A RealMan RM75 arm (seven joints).
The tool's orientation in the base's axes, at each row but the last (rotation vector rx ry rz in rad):
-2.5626 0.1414 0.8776
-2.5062 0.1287 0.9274
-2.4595 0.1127 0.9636
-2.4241 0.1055 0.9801
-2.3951 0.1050 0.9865
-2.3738 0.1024 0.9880
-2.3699 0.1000 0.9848
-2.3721 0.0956 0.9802
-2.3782 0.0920 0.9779
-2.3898 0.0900 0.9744
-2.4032 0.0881 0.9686
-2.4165 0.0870 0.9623
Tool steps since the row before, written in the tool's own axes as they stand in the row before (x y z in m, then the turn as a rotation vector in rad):
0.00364 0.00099 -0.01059 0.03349 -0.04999 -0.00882
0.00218 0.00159 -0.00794 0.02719 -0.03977 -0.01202
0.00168 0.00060 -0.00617 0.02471 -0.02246 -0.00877
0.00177 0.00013 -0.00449 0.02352 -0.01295 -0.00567
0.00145 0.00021 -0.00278 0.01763 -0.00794 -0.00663
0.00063 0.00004 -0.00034 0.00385 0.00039 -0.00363
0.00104 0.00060 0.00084 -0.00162 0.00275 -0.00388
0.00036 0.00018 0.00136 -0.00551 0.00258 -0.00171
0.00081 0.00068 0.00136 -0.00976 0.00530 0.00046
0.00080 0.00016 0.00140 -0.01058 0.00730 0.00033
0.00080 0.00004 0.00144 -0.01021 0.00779 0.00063
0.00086 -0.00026 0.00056 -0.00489 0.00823 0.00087
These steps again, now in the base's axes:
0.00862 -0.00525 0.00495 0.04301 0.04280 0.00403
0.00600 -0.00485 0.00328 0.03760 0.03183 0.00619
0.00491 -0.00328 0.00253 0.02945 0.01797 -0.00141
0.00408 -0.00211 0.00147 0.02418 0.01115 -0.00663
0.00275 -0.00141 0.00055 0.01915 0.00564 -0.00438
0.00066 -0.00012 -0.00025 0.00498 -0.00170 -0.00070
0.00006 0.00009 -0.00146 0.00051 -0.00458 0.00200
-0.00064 0.00062 -0.00110 -0.00364 -0.00385 0.00344
-0.00044 0.00026 -0.00165 -0.00884 -0.00562 0.00374
-0.00033 0.00070 -0.00142 -0.00988 -0.00749 0.00342
-0.00032 0.00081 -0.00140 -0.00991 -0.00770 0.00277
0.00036 0.00062 -0.00078 -0.00621 -0.00726 -0.00106

